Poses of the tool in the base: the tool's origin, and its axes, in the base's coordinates. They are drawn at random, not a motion.
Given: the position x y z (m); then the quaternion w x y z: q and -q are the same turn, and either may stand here.
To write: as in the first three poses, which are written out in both.
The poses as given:
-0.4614 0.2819 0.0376 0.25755 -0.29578 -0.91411 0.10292
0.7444 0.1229 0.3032 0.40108 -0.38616 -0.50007 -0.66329
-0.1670 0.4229 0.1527 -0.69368 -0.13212 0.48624 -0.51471
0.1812 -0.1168 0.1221 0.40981 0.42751 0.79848 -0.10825
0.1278 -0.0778 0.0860 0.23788 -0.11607 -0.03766 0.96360
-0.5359 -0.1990 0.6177 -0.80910 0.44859 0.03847 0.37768
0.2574 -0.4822 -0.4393 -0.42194 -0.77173 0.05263 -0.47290
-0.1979 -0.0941 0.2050 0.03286 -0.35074 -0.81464 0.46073
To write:
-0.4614 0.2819 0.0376 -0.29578 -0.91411 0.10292 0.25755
0.7444 0.1229 0.3032 -0.38616 -0.50007 -0.66329 0.40108
-0.1670 0.4229 0.1527 0.13212 -0.48624 0.51471 0.69368
0.1812 -0.1168 0.1221 0.42751 0.79848 -0.10825 0.40981
0.1278 -0.0778 0.0860 -0.11607 -0.03766 0.96360 0.23788
-0.5359 -0.1990 0.6177 -0.44859 -0.03847 -0.37768 0.80910
0.2574 -0.4822 -0.4393 0.77173 -0.05263 0.47290 0.42194
-0.1979 -0.0941 0.2050 -0.35074 -0.81464 0.46073 0.03286

